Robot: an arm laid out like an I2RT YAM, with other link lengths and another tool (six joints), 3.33 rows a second.
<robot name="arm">
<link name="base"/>
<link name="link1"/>
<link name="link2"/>
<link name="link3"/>
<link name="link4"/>
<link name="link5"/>
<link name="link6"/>
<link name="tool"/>
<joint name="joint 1" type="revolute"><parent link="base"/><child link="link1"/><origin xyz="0 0 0.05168" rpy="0 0 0"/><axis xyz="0 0 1"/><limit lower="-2.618" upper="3.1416"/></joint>
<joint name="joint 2" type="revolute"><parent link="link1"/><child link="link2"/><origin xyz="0.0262 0.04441 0.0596" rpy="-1.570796 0 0"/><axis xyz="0 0 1"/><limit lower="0" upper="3.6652"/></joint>
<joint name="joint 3" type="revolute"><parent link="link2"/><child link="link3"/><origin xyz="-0.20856 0 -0.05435" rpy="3.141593 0 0"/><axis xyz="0 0 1"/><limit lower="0" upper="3.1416"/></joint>
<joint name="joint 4" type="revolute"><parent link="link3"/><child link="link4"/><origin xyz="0.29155 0.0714 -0.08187" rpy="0 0 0"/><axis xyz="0 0 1"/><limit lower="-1.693" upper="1.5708"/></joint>
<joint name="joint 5" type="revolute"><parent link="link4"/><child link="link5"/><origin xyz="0.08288 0.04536 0.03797" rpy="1.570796 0 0"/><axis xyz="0 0 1"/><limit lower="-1.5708" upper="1.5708"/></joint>
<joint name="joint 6" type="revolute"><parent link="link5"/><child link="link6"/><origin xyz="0.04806 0 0.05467" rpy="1.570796 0 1.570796"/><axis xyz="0 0 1"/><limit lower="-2.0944" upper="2.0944"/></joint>
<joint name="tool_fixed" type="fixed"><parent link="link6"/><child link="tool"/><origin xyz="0.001 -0.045 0.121" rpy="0 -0.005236 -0.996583"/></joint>
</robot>
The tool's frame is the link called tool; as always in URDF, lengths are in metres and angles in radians.
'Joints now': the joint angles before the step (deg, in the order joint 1, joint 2, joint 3, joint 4, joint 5, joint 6). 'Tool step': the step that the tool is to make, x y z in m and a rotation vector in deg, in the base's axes. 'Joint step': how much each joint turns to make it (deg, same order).
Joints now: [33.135, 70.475, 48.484, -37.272, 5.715, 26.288]
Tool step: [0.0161, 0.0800, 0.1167, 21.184, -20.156, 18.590]
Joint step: [-0.008, -7.348, -1.639, 22.567, -17.733, -8.327]
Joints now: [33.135, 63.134, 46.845, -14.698, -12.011, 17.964]
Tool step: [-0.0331, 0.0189, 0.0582, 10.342, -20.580, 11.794]
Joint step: [-0.004, -9.404, -12.590, 24.151, -10.088, -6.804]
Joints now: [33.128, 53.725, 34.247, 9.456, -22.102, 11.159]
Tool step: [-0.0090, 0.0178, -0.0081, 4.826, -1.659, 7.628]
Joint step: [-0.062, 5.865, -2.244, 13.176, -8.033, 2.346]
